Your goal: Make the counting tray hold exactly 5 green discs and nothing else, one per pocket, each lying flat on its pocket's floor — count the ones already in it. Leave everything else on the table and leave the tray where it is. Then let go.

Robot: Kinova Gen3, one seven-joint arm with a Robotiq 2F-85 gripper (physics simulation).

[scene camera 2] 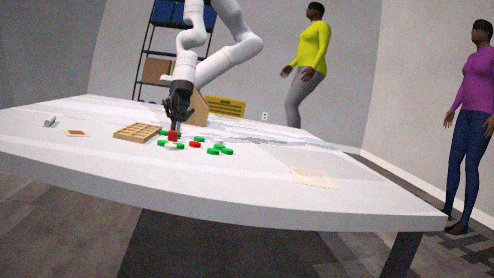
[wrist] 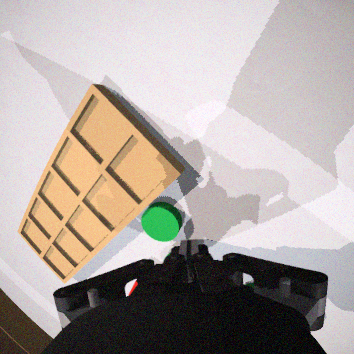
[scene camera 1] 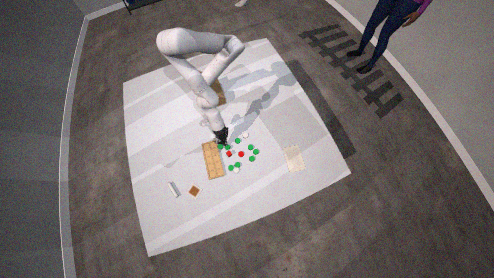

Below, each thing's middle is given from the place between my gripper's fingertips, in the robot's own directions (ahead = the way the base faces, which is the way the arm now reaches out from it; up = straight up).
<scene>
Right now the wooden counting tray [wrist: 106, 167] is 7 cm ahead of my hand and 9 cm to the right of it.
</scene>
